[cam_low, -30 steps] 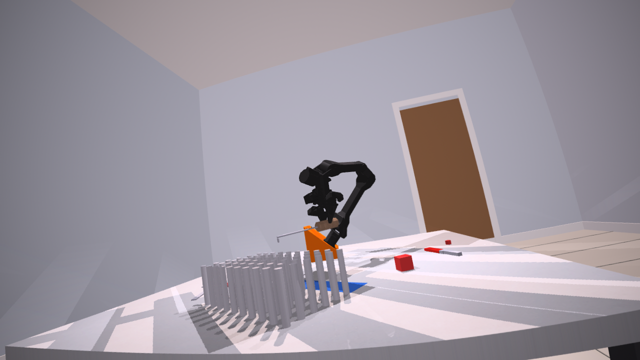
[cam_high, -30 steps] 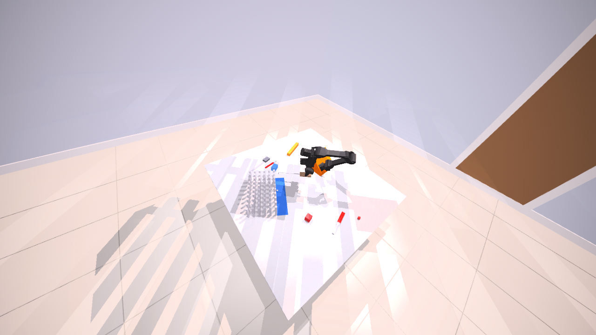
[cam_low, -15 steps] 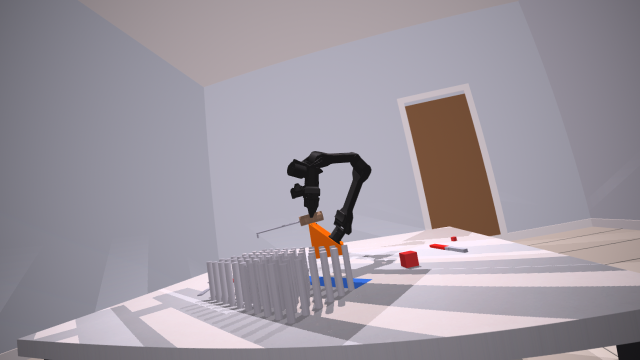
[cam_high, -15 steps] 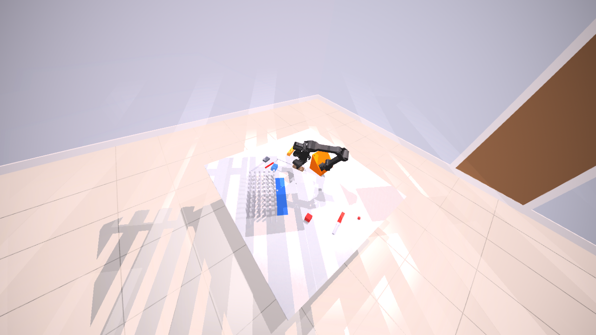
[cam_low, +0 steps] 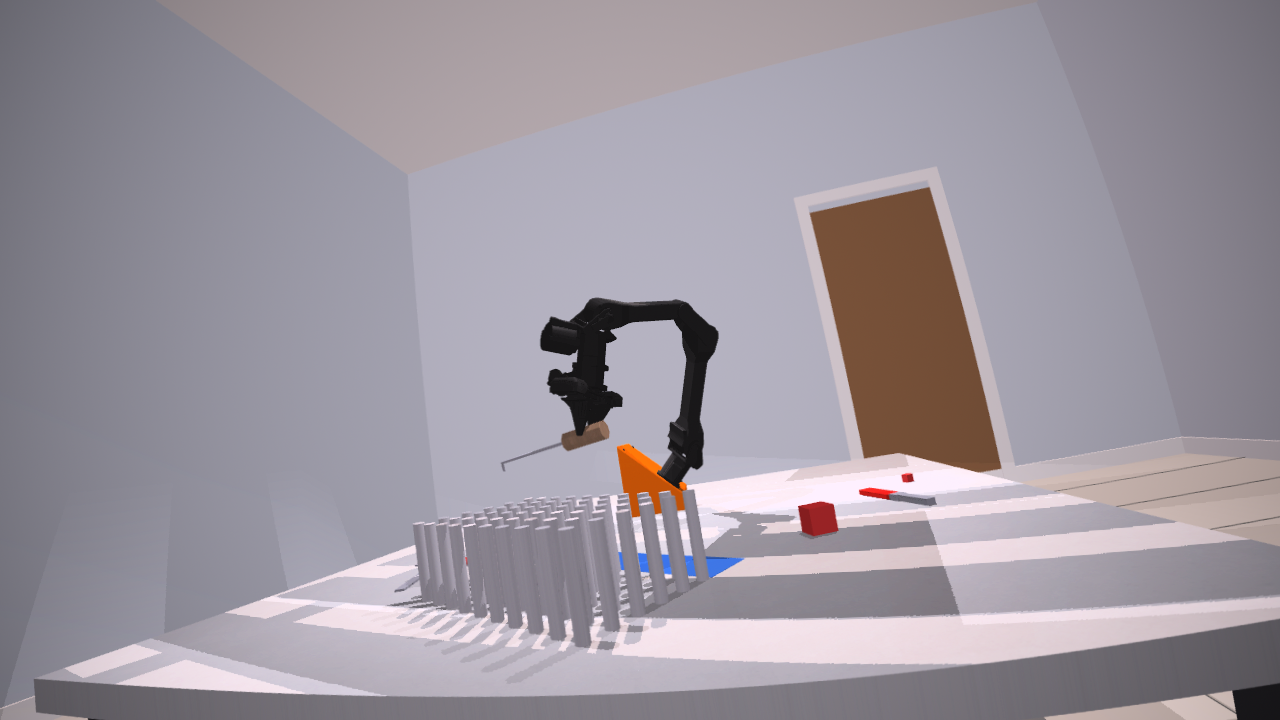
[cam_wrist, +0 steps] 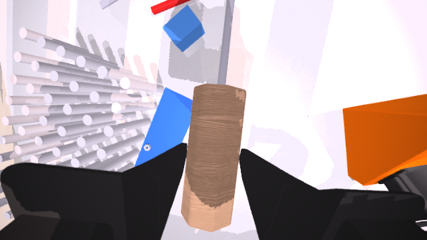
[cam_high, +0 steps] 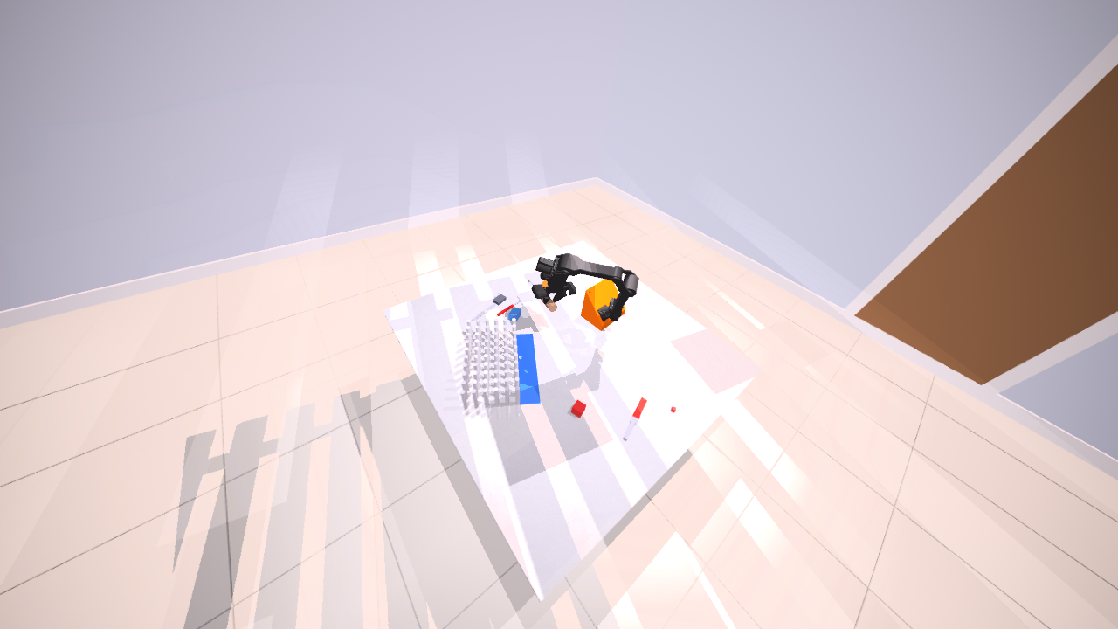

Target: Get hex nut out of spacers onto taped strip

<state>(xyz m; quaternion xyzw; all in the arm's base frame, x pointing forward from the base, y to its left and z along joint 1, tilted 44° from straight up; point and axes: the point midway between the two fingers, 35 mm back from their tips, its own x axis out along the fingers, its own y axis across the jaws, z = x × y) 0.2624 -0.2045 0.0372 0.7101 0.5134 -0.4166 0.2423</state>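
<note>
Right now the thin red stick is 250 mm to the right of my gripper tip and 190 mm below it. Also, from my gripper tip: blue block (180 mm to the right, 180 mm below, 40 mm ahead); blue taped strip (200 mm below, 190 mm ahead, 80 mm to the left); yellow bar (290 mm behind, 280 mm to the right, 190 mm below).
</note>
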